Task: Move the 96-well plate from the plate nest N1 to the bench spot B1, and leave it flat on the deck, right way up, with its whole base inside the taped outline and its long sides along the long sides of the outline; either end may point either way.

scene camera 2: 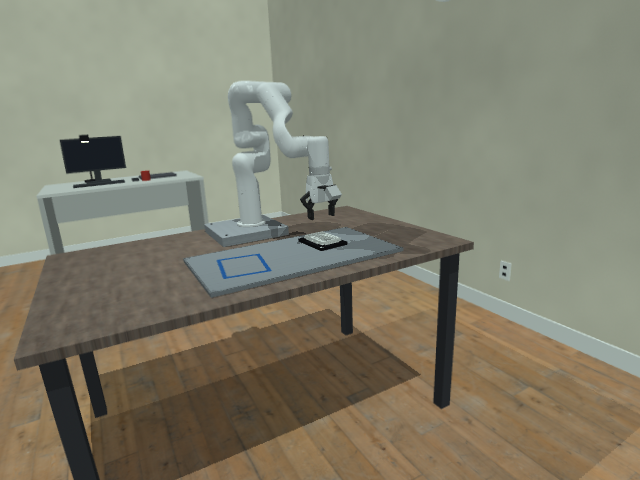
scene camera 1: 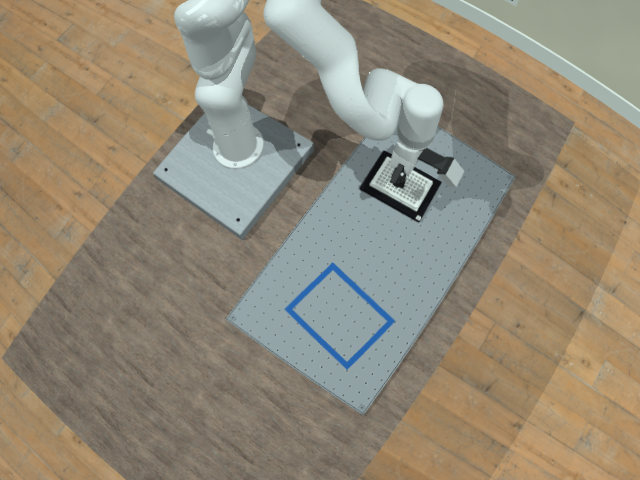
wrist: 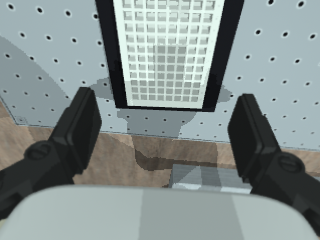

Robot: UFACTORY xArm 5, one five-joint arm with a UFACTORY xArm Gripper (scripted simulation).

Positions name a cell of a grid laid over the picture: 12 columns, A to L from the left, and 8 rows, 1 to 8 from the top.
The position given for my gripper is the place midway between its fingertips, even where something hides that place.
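My gripper's visible in scene camera 1 (scene camera 1: H3), and you get the gripper in scene camera 2 (scene camera 2: G4) and the wrist view (wrist: G4) as well. There's also a white 96-well plate (scene camera 1: H4), plus a black plate nest N1 (scene camera 1: H4).
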